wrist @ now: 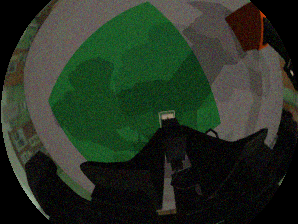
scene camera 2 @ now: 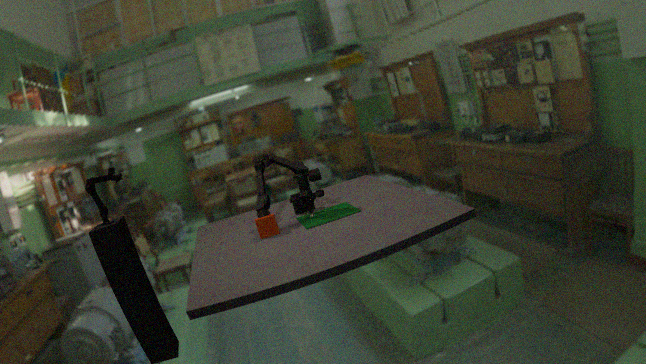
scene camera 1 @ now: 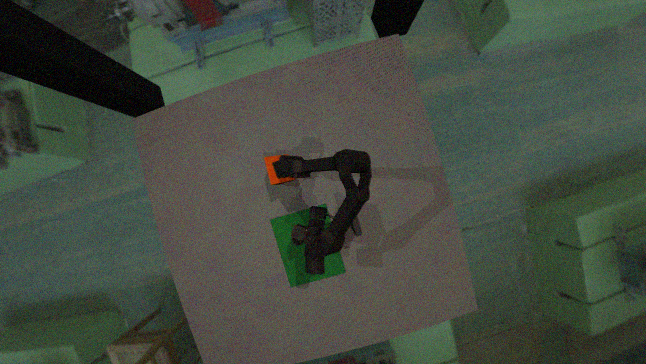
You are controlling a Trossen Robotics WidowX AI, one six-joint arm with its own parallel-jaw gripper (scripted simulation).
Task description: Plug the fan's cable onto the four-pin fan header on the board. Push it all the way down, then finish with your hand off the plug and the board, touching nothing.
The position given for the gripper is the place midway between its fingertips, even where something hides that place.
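Observation:
The wrist view shows the gripper (wrist: 170,130) along with a dark fan (wrist: 191,198) and a green board (wrist: 107,99). In scene camera 1 the board (scene camera 1: 293,258) appears as well.

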